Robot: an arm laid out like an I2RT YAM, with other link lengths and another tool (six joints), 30 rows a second.
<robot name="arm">
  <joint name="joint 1" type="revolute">
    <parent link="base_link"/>
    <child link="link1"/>
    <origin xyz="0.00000 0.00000 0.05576" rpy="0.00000 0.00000 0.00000"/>
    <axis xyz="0 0 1"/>
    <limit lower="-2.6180" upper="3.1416"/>
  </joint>
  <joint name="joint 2" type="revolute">
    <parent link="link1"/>
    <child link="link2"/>
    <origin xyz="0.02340 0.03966 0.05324" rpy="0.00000 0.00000 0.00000"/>
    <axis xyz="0 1 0"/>
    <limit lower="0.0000" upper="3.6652"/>
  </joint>
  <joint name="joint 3" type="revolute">
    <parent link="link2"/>
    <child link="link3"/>
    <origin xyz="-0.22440 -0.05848 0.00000" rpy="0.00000 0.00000 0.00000"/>
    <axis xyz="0 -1 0"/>
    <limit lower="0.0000" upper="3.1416"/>
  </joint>
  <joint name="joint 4" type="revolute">
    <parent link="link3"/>
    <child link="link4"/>
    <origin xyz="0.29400 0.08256 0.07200" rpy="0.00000 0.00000 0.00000"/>
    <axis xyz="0 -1 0"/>
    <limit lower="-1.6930" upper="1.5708"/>
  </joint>
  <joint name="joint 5" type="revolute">
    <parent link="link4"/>
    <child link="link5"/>
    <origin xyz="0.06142 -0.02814 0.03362" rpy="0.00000 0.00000 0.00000"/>
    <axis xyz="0 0 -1"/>
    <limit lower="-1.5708" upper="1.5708"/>
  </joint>
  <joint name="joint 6" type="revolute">
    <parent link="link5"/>
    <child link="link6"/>
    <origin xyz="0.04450 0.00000 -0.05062" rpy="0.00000 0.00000 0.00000"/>
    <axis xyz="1 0 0"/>
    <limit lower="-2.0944" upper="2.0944"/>
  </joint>
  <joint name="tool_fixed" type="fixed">
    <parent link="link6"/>
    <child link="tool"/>
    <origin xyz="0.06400 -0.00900 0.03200" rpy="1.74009 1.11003 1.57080"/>
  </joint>
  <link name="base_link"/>
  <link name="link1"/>
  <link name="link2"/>
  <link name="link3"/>
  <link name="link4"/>
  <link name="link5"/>
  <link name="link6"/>
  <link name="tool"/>
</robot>
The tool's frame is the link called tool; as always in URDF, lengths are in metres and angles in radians.
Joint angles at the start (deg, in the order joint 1, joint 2, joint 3, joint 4, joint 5, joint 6):
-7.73, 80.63, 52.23, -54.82, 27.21, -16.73
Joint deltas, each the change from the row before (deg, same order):
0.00, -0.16, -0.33, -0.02, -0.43, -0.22
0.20, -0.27, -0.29, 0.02, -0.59, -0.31
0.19, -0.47, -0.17, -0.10, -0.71, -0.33
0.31, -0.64, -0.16, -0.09, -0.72, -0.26
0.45, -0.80, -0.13, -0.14, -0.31, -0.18
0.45, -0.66, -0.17, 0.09, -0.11, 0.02
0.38, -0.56, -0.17, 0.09, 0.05, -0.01
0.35, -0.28, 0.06, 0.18, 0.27, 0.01
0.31, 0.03, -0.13, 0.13, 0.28, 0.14
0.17, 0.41, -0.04, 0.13, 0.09, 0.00
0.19, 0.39, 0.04, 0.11, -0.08, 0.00
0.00, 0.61, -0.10, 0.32, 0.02, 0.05
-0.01, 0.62, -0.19, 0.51, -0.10, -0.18
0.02, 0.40, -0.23, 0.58, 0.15, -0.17
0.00, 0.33, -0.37, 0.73, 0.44, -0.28
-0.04, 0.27, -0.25, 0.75, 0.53, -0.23
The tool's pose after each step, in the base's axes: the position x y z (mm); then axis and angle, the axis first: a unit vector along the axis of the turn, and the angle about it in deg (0 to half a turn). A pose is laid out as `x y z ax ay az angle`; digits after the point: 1 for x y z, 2 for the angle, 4 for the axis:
308.7 -54.7 97.2 0.1628 0.9364 -0.3109 174.75
308.0 -52.3 96.4 0.1585 0.9387 -0.3061 174.73
307.6 -49.8 97.1 0.1545 0.9413 -0.3003 174.53
307.3 -46.7 98.7 0.1505 0.9438 -0.2943 174.10
307.0 -43.5 101.6 0.1465 0.9453 -0.2915 173.48
307.0 -40.9 103.9 0.1444 0.9460 -0.2903 172.80
306.9 -38.9 105.8 0.1425 0.9462 -0.2904 172.23
307.8 -37.6 107.8 0.1411 0.9459 -0.2923 171.63
307.7 -36.5 107.3 0.1398 0.9454 -0.2943 171.55
308.0 -35.7 105.2 0.1376 0.9455 -0.2951 171.80
308.6 -34.6 103.5 0.1354 0.9460 -0.2944 171.97
308.9 -34.7 100.1 0.1348 0.9460 -0.2946 172.34
309.5 -34.5 96.1 0.1326 0.9466 -0.2940 172.65
310.0 -34.6 93.2 0.1309 0.9464 -0.2954 172.71
310.3 -35.3 90.2 0.1287 0.9454 -0.2993 172.72
311.0 -36.3 88.2 0.1279 0.9441 -0.3038 172.54

